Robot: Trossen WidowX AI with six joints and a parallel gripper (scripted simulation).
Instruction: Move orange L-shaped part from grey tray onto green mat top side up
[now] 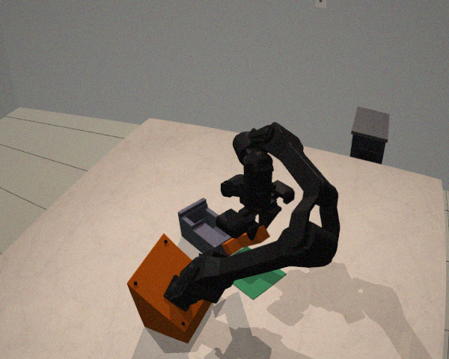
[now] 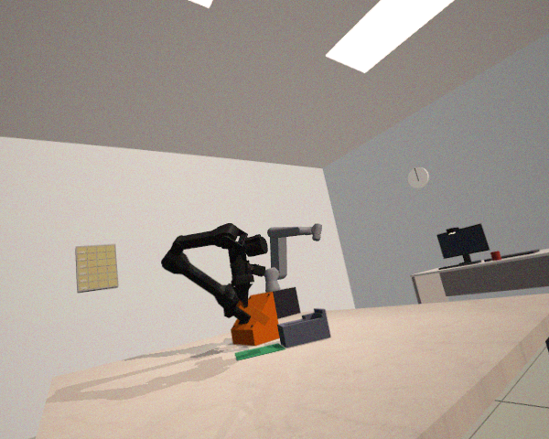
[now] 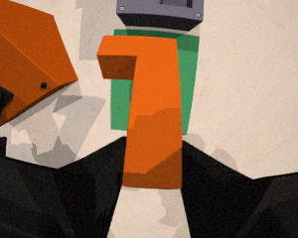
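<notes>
My gripper tip is now 16 cm above the green mat, 2 cm to the right of it and 1 cm short of it. From my gripper tip the other things lie so: orange L-shaped part: 4 cm to the left, 3 cm below.
</notes>
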